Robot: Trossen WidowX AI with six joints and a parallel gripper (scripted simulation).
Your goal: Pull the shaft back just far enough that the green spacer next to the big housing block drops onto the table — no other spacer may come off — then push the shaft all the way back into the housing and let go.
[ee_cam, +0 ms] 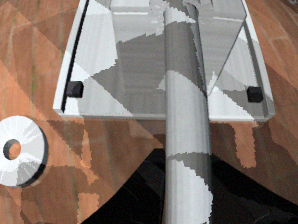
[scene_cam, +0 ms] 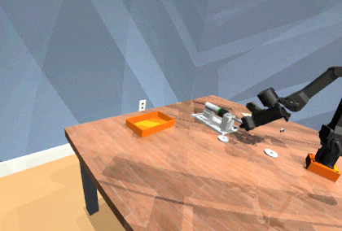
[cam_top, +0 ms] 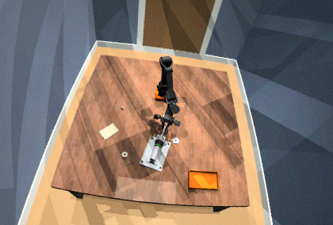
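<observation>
My gripper tip is 6 cm short of the grey shaft, 1 cm to the left of it and 2 cm below it. The rest, counted from my gripper tip: green spacer: 13 cm ahead, 1 cm to the right, 2 cm above; then grey washer: 2 cm ahead, 10 cm to the left, 5 cm below; then small part: 28 cm ahead, 18 cm to the right, 5 cm below.
</observation>
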